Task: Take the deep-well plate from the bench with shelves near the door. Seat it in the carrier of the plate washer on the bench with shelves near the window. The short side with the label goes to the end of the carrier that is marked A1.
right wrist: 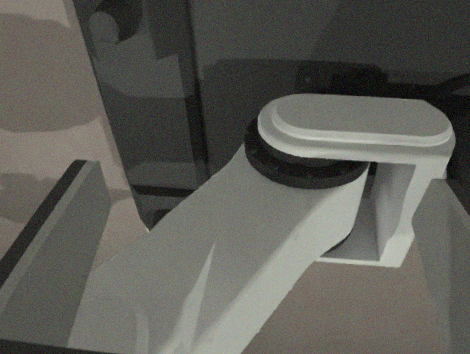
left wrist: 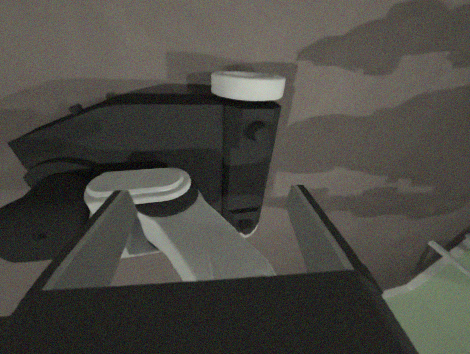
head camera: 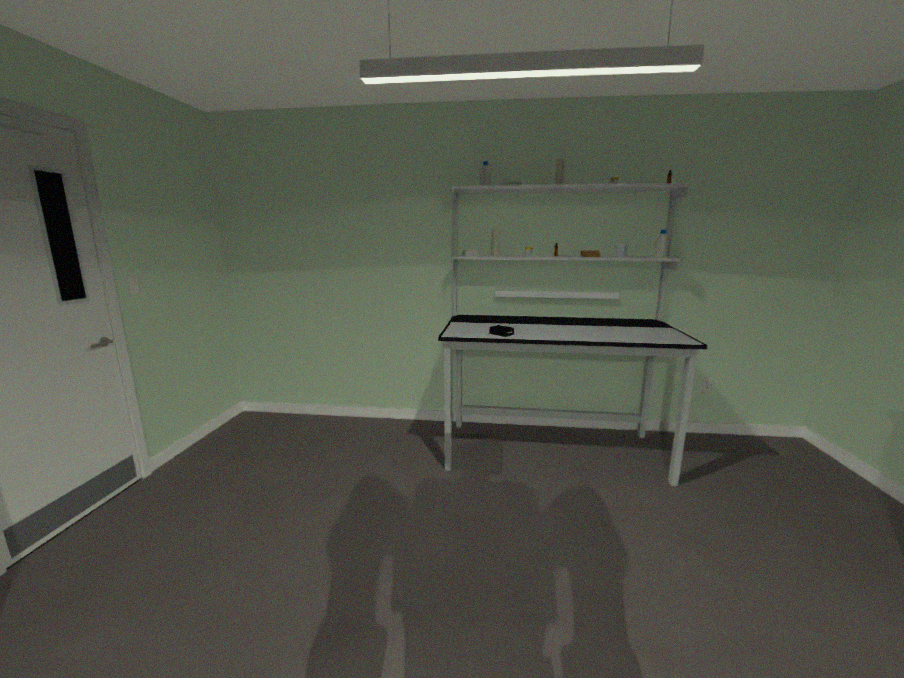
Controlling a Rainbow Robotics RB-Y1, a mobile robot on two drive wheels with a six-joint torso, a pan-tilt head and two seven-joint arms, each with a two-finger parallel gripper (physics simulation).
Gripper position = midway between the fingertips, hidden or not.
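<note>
A door frame (head camera: pixel 76 412) is what I see. My left gripper (left wrist: pixel 213 198) is visible as well, and so is my right gripper (right wrist: pixel 263 191).
</note>
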